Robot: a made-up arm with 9 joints. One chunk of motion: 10 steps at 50 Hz.
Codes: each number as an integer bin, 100 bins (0 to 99) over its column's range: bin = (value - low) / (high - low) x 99, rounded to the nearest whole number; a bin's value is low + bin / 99 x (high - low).
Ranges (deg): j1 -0.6..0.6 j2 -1.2..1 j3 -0.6..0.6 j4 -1.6..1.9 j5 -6..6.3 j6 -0.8..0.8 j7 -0.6..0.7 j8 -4.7..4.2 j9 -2.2..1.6
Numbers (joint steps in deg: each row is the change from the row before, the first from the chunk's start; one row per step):
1: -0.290 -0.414 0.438 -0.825 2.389 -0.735 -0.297 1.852 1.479
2: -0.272 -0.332 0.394 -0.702 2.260 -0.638 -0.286 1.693 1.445
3: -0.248 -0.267 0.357 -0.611 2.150 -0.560 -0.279 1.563 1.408
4: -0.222 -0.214 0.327 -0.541 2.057 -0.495 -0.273 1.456 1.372
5: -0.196 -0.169 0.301 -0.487 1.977 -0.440 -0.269 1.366 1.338
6: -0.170 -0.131 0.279 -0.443 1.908 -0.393 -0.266 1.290 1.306
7: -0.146 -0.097 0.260 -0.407 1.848 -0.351 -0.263 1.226 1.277
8: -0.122 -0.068 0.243 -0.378 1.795 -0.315 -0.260 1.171 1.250
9: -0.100 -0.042 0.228 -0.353 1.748 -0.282 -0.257 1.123 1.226
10: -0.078 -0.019 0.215 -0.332 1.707 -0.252 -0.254 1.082 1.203
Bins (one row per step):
1: 26 35 86 22 68 4 23 73 96
2: 27 39 82 25 66 10 24 71 95
3: 29 42 79 28 66 15 24 70 94
4: 31 44 76 30 65 19 25 68 93
5: 33 46 74 31 64 22 25 67 92
6: 35 48 73 33 64 25 25 67 91
7: 37 50 71 34 63 28 26 66 91
8: 39 51 70 35 63 30 26 65 90
9: 41 52 68 35 62 32 26 65 89
10: 43 53 67 36 62 34 26 64 89

